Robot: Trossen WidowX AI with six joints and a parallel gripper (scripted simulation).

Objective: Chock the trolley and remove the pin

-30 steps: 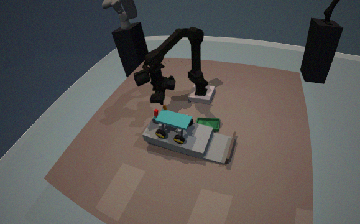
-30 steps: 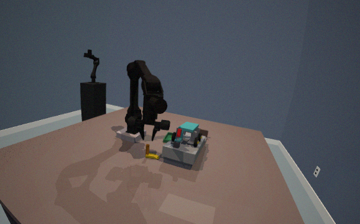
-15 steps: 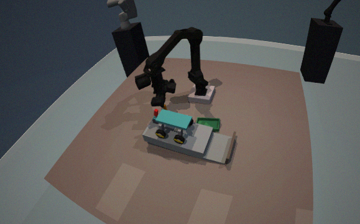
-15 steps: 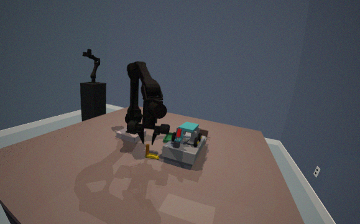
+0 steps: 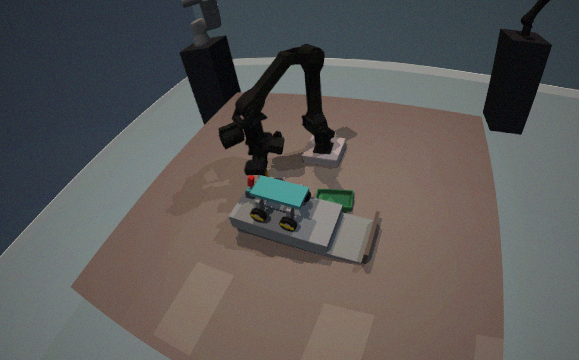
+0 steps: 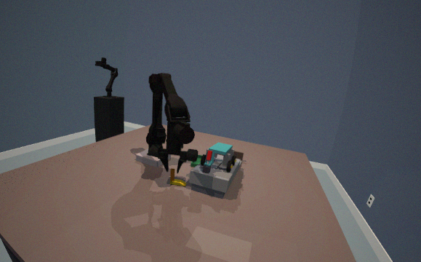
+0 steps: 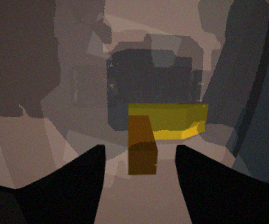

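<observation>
Right now my gripper tip is 3 cm above the yellow chock, 2 cm short of it and 1 cm to the right of it. From my gripper tip the other things lie so: green tray 24 cm to the left, 6 cm below, 5 cm ahead; then teal trolley 16 cm ahead, 12 cm to the left, 6 cm above; then red-headed stop pin 13 cm ahead, 7 cm above, 2 cm to the left.
</observation>
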